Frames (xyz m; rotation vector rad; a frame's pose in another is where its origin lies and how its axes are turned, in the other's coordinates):
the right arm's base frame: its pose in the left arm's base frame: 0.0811 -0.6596 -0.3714 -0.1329 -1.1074 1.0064
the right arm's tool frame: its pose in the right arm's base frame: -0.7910 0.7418 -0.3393 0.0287 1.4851 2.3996
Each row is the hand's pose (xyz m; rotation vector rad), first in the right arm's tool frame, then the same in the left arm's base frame.
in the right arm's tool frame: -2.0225 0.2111 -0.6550 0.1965 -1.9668 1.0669
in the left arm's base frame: 0.5652 -0.1782 0.4632 1.1769 1.5056 2.3729
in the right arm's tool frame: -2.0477 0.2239 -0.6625 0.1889 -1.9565 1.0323
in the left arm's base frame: 0.5689 -0.1792 0.4922 1.1367 1.4840 2.3909
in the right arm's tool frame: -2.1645 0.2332 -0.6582 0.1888 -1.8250 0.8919
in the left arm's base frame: 0.5752 -0.1285 0.5976 0.8656 1.4670 2.4615
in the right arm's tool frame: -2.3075 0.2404 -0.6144 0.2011 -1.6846 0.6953
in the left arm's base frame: 0.5511 -0.0454 0.7198 0.5416 1.3976 2.4968
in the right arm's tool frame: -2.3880 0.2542 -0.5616 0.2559 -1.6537 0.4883
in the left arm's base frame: 0.5082 0.0071 0.7896 0.3618 1.2628 2.4333
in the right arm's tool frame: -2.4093 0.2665 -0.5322 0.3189 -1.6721 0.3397
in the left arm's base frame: 0.4793 0.0216 0.8102 0.2973 1.1560 2.3469
